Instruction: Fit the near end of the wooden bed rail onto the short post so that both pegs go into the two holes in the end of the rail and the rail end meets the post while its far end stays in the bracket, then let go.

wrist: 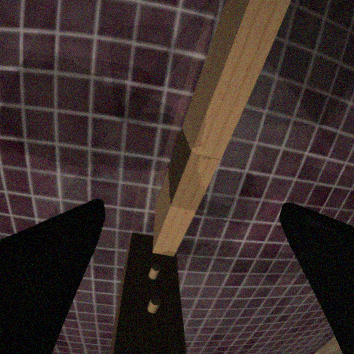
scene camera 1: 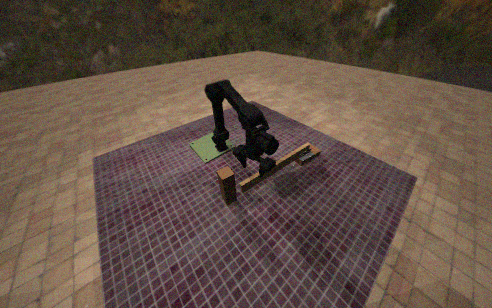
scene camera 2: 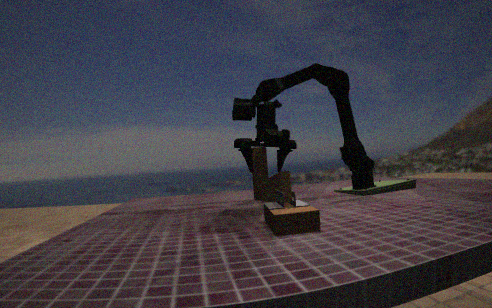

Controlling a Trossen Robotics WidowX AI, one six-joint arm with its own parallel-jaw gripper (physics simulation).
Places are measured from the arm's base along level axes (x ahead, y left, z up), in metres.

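Pixels of known places: gripper, fingertip midpoint: [wrist: 194, 209] [scene camera 1: 252, 172] [scene camera 2: 265, 172]; arm's base at its link origin: [scene camera 1: 221, 147] [scene camera 2: 364, 187].
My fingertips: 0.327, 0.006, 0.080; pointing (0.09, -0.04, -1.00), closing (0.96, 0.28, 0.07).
Note:
For each thing: its top centre in the pictures, then the offset to it from my fingertips, as dx, dy, dz. "spot": a spot on its surface instead. Level surfaces: height alone.
- short post at a spot on its surface: [wrist: 167, 320] [scene camera 2: 256, 172] spot: +0.017, -0.105, -0.001
- upper peg at a spot on its surface: [wrist: 154, 273] spot: +0.005, -0.097, -0.038
- lower peg at a spot on its surface: [wrist: 153, 306] spot: +0.004, -0.095, -0.006
- purple tiled surface at its surface level: dz -0.096
The wooden bed rail [scene camera 1: 250, 182] [scene camera 2: 282, 185] [wrist: 220, 130] stands on its narrow edge. Its far end sits in the bracket [scene camera 1: 308, 157] [scene camera 2: 292, 220] between upright metal plates. The short post [scene camera 1: 228, 189] [scene camera 2: 259, 172] [wrist: 167, 320] stands upright by the rail's near end, with a small gap between them in scene camera 1. In the wrist view an upper peg [wrist: 154, 273] and a lower peg [wrist: 153, 306] stick out of the post's face. The holes in the rail end are hidden. My gripper [scene camera 1: 254, 169] [scene camera 2: 266, 171] [wrist: 194, 209] is open and empty, pointing down over the rail near the post, one finger towards each side.
The arm's base stands on a green plate [scene camera 1: 204, 150] [scene camera 2: 395, 187] behind the post in scene camera 1. Post, bracket and plate are on a purple tiled surface [scene camera 1: 165, 220] [scene camera 2: 150, 260], with paler paving [scene camera 1: 45, 200] around it.

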